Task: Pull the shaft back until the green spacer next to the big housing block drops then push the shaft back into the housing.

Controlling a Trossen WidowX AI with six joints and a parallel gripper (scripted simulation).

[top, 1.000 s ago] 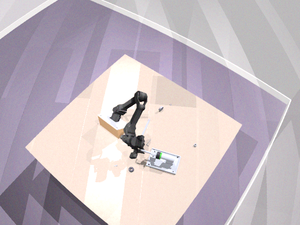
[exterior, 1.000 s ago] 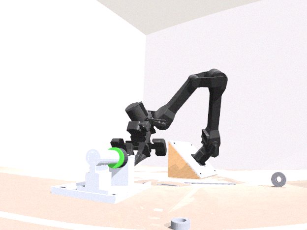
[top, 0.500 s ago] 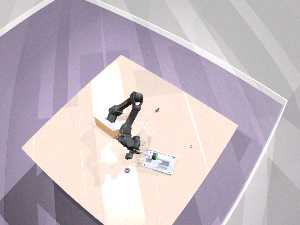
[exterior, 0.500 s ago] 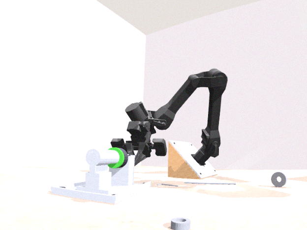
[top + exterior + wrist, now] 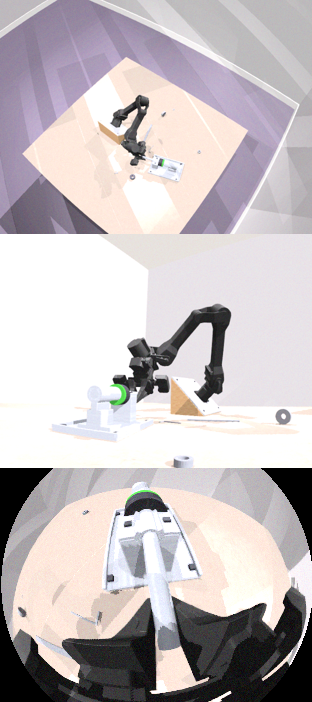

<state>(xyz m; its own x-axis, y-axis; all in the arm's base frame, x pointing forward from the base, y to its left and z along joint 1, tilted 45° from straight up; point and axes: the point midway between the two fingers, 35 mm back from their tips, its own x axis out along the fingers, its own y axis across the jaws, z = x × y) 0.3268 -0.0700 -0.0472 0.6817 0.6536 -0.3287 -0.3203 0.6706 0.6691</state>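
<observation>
Right now the grey shaft is 50 mm ahead of my gripper tip, 20 mm to the left of it and 20 mm above it. From my gripper tip the other things lie so: green spacer: 120 mm ahead, 40 mm to the left, 20 mm above; dark spacer: 90 mm ahead, 30 mm to the left, 20 mm above.
</observation>
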